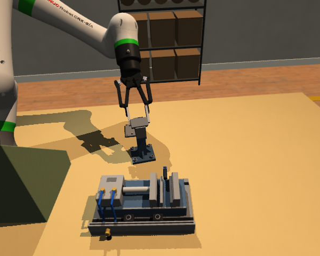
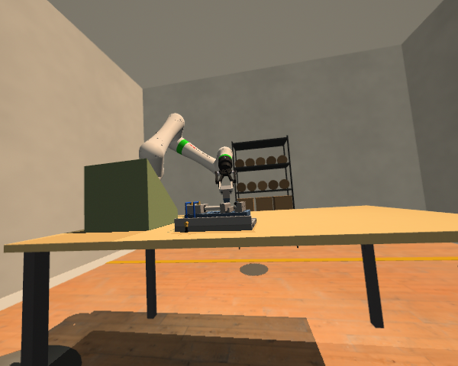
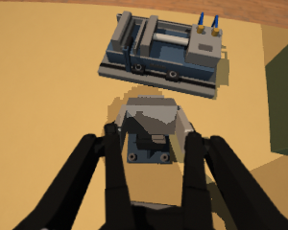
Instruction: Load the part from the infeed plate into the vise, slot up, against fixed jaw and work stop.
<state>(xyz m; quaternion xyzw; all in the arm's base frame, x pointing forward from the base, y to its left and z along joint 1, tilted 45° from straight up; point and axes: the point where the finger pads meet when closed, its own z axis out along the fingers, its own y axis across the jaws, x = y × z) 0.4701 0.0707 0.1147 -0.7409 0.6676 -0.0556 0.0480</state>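
Now: the part 20 mm to the right of my hand and 20 mm below it. Also, from my hand: infeed plate (30 mm behind, 150 mm to the left, 180 mm below); V-block post (10 mm to the right, 120 mm below); work stop (80 mm ahead, 200 mm to the right, 90 mm below).
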